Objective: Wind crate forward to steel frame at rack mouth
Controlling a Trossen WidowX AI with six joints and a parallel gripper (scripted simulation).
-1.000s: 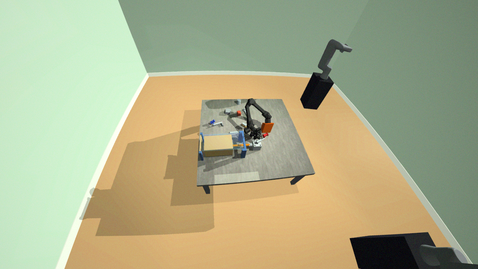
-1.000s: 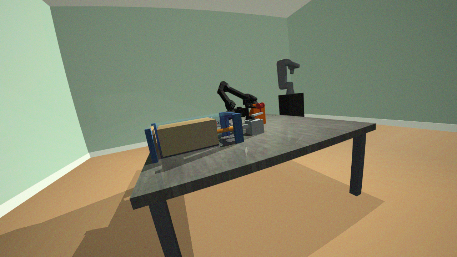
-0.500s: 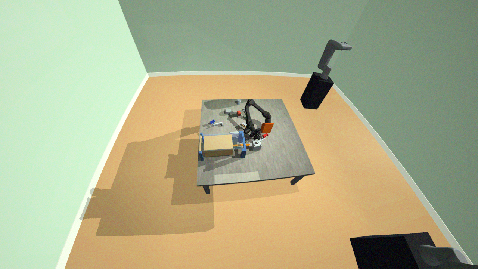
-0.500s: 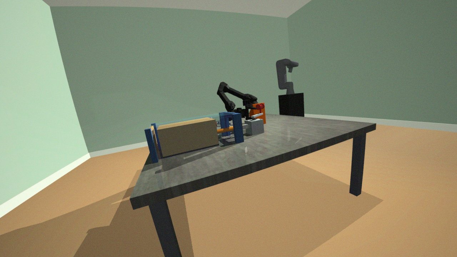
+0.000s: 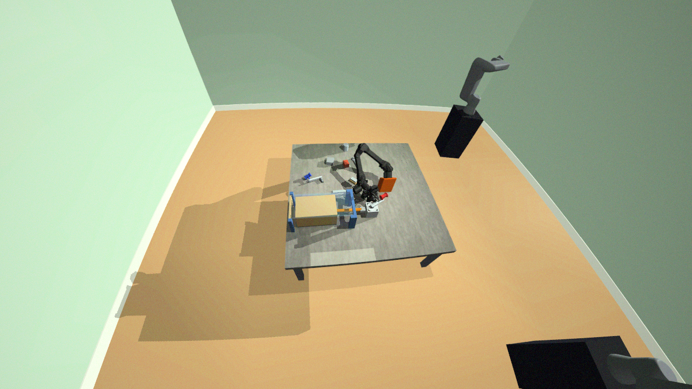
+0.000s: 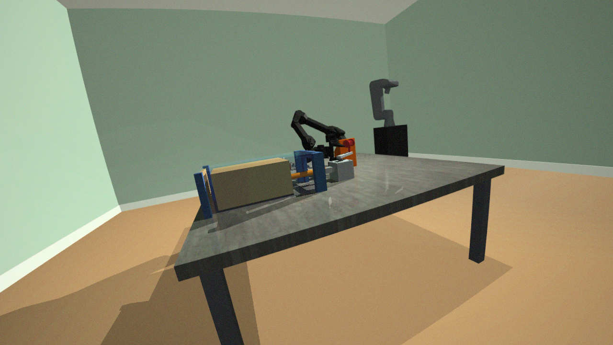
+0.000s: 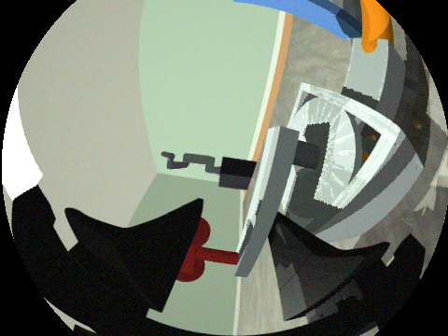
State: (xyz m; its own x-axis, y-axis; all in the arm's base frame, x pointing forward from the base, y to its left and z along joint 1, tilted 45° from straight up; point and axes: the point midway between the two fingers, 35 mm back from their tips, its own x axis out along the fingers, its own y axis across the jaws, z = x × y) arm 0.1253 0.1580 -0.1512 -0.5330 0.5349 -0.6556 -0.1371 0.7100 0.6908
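The red knob is 4 cm behind my gripper tip, 3 cm to the right of it and 2 cm above it. Round my gripper tip: tan-handled tool (28 cm to the right, 14 cm ahead, 11 cm below); grey winch (10 cm below, 3 cm ahead, 1 cm to the left); grey bar (26 cm ahead, 19 cm to the right, 13 cm below).
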